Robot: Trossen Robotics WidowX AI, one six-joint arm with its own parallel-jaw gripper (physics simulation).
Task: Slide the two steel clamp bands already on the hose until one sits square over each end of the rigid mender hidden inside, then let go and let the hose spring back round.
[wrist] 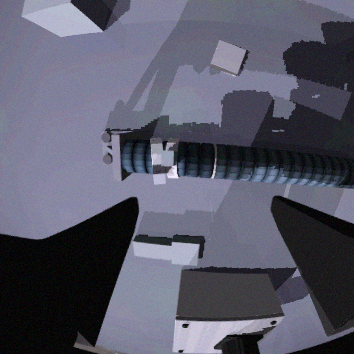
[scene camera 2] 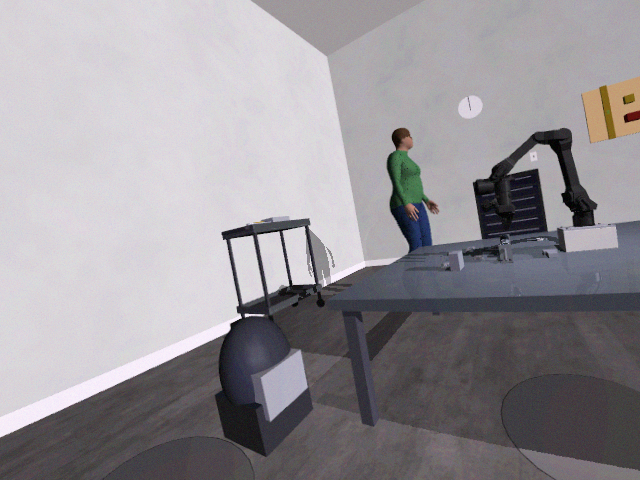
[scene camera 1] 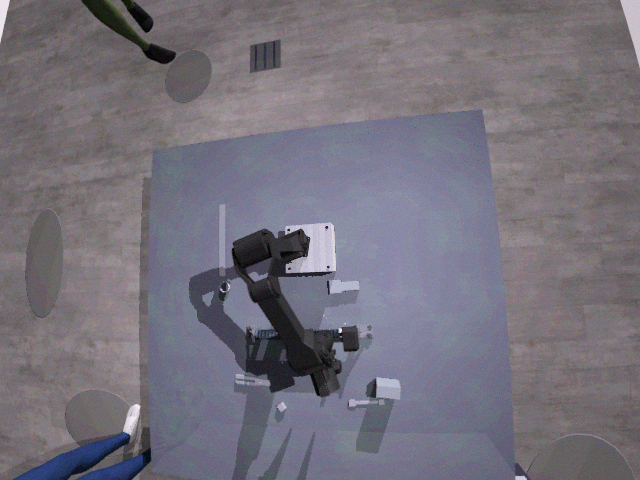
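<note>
The dark blue ribbed hose (scene camera 1: pixel 266 333) (wrist: pixel 260 165) runs across the wrist view; the arm hides its middle in the first scene view. A steel clamp band (wrist: pixel 162 159) with a pale block on it is round the hose near the end bracket (wrist: pixel 117 156). A thin pale ring (wrist: pixel 215 161) circles the hose to its right. I cannot make out a second clamp band. My gripper (scene camera 2: pixel 508 225) (wrist: pixel 206 203) is open and empty. In the wrist view its fingertips are below the hose's image, apart from it, with the band between their left-right positions. The mender is hidden.
The arm's white base (scene camera 1: pixel 323 248) (scene camera 2: pixel 589 238) (wrist: pixel 210 336), a pale stepped block (scene camera 1: pixel 345 286) (wrist: pixel 185 252), a larger block (scene camera 1: pixel 387 388) (scene camera 2: pixel 456 260) (wrist: pixel 65 17) and a small cube (scene camera 1: pixel 281 406) (wrist: pixel 229 57) are on the table. A slotted bar (scene camera 1: pixel 251 380) and a long strip (scene camera 1: pixel 222 240) also lie there.
</note>
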